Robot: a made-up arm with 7 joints. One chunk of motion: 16 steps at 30 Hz.
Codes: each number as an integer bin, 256 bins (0 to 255) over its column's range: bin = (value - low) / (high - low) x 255, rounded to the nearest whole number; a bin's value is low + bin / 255 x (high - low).
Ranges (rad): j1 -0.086..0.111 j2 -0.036..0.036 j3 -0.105..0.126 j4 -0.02..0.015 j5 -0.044..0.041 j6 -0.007..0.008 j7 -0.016..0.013
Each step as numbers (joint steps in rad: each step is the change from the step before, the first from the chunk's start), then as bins.
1 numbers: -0.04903 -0.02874 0.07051 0.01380 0.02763 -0.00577 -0.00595
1 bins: 48 26 194 246 215 21 88
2 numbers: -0.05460 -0.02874 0.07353 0.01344 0.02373 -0.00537 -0.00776
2 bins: 41 26 197 244 203 28 72
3 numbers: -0.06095 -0.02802 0.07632 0.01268 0.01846 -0.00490 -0.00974
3 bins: 32 28 200 238 187 36 55
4 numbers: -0.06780 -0.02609 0.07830 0.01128 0.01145 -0.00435 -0.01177
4 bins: 24 35 202 228 166 45 37
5 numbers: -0.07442 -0.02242 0.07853 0.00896 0.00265 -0.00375 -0.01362
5 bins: 15 48 203 211 140 55 21
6 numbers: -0.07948 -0.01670 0.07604 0.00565 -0.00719 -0.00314 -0.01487
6 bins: 8 68 200 187 110 66 10
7 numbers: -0.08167 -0.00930 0.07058 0.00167 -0.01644 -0.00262 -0.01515
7 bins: 6 95 194 158 83 74 7
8 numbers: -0.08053 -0.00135 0.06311 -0.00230 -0.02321 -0.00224 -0.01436
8 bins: 7 123 186 129 62 81 14
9 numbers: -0.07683 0.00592 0.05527 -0.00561 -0.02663 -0.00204 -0.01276
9 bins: 12 148 177 105 52 84 28
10 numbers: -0.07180 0.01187 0.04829 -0.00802 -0.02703 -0.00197 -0.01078
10 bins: 18 170 169 87 51 86 46
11 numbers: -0.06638 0.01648 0.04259 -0.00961 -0.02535 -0.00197 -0.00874
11 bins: 25 186 163 76 56 86 64
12 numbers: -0.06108 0.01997 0.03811 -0.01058 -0.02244 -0.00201 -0.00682
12 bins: 32 198 158 69 65 85 81
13 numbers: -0.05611 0.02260 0.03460 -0.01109 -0.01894 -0.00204 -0.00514
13 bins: 39 208 154 65 75 84 95
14 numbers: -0.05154 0.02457 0.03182 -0.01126 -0.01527 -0.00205 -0.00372
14 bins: 45 215 151 64 86 84 108
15 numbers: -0.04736 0.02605 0.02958 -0.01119 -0.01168 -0.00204 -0.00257
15 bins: 50 220 149 64 97 84 118
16 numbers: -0.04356 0.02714 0.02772 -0.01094 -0.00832 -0.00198 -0.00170
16 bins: 55 224 147 66 107 85 126
